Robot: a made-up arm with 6 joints.
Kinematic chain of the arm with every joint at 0, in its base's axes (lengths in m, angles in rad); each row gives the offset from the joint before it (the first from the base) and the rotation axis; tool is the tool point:
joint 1: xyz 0 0 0.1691 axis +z
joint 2: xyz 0 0.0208 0 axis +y
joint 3: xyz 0 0 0.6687 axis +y
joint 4: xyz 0 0 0.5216 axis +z
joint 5: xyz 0 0 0 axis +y
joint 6: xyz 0 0 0.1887 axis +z
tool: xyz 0 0 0
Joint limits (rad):
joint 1: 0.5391..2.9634
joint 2: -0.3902..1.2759
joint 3: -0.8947..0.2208
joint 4: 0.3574..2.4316
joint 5: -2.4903..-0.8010
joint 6: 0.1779..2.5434
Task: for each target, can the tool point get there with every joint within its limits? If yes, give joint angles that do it. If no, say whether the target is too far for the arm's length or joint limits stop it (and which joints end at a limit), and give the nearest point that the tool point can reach.
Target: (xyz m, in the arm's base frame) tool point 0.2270 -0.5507 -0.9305
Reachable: no: joint limits stop it (at a limit: joint 2, joint 3, joint 4) | nearest point 0.2794 -0.6778 0.7575 | short by 1.694 m
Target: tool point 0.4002 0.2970 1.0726
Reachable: yes | joints 0.8641 0.6742 -0.4840 1.5329 -2.3636 1.3704
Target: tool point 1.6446 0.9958 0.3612
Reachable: no: too far | nearest point 1.1142 0.6747 0.3623 | short by 0.620 m
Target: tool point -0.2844 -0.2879 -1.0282
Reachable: no: joint limits stop it (at a limit: joint 1, joint 2, joint 3, joint 4) | nearest point -0.9935 0.2357 0.3021 | short by 1.596 m
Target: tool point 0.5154 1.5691 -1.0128
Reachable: no: too far | nearest point 0.3841 1.1695 0.2703 | short by 1.350 m
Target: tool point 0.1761 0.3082 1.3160
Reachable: yes | joints 1.4522 0.6161 -0.6099 1.1926 -1.1377 2.1394
